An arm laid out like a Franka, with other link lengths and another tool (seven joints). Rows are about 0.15 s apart.
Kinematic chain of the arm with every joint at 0, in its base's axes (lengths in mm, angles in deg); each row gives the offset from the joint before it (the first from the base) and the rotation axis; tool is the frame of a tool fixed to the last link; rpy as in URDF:
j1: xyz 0 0 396.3 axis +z
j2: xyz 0 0 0 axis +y
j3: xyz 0 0 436.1 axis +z
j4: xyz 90.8 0 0 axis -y
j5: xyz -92.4 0 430.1 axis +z
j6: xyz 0 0 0 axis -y
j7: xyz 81.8 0 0 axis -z
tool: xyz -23 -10 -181.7 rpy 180 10.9 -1.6
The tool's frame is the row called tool.
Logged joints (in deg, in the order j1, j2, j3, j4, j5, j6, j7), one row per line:
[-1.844, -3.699, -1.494, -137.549, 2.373, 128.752, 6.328]
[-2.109, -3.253, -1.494, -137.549, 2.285, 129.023, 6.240]
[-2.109, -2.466, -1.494, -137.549, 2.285, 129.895, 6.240]
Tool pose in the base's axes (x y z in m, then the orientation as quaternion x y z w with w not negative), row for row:
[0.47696, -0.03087, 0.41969, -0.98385, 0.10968, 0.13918, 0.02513]
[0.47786, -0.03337, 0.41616, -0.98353, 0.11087, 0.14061, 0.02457]
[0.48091, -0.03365, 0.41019, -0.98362, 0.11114, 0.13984, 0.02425]
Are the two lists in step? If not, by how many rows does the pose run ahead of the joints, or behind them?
They are in step.
